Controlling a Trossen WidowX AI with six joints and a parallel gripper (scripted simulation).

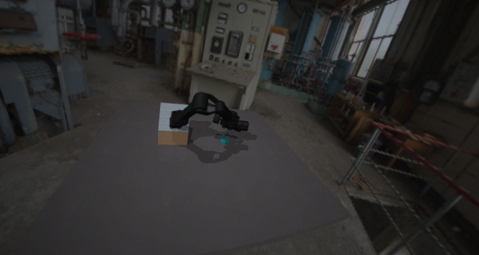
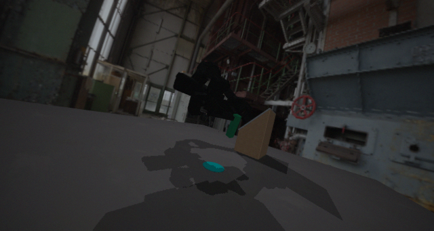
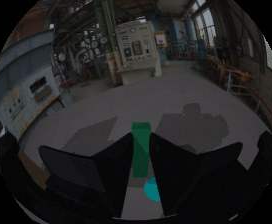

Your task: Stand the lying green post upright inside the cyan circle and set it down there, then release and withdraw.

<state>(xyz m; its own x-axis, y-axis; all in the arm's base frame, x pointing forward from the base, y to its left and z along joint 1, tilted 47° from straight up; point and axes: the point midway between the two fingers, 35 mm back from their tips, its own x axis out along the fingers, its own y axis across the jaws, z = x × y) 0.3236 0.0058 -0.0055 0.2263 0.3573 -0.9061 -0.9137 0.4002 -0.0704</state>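
The cyan circle is 14 cm below my gripper tip and 3 cm to the right of it. Also, from my gripper tip: green post: 2 cm below, 1 cm behind.
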